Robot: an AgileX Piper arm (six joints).
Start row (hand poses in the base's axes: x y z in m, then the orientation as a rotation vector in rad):
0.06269 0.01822 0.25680 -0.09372 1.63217 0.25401
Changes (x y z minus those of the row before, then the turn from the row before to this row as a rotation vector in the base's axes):
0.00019 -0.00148 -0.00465 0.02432 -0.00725 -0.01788
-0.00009 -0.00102 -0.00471 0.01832 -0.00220 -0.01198
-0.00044 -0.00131 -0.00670 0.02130 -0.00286 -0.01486
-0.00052 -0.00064 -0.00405 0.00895 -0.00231 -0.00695
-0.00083 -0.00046 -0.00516 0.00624 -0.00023 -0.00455
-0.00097 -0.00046 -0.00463 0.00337 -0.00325 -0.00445
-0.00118 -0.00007 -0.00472 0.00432 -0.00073 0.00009
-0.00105 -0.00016 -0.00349 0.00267 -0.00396 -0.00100
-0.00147 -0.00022 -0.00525 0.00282 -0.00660 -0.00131
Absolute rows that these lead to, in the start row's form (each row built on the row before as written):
0.06288 0.01674 0.25215 -0.06144 1.62162 0.25947
0.06279 0.01572 0.24744 -0.03798 1.61676 0.26491
0.06235 0.01441 0.24074 -0.01003 1.61061 0.27046
0.06183 0.01377 0.23669 0.00212 1.60684 0.27219
0.06100 0.01331 0.23153 0.01054 1.60558 0.27367
0.06003 0.01285 0.22690 0.01625 1.60170 0.27282
0.05885 0.01278 0.22218 0.01940 1.60040 0.27633
0.05780 0.01262 0.21869 0.02170 1.59606 0.27758
0.05633 0.01240 0.21344 0.02398 1.58906 0.27863

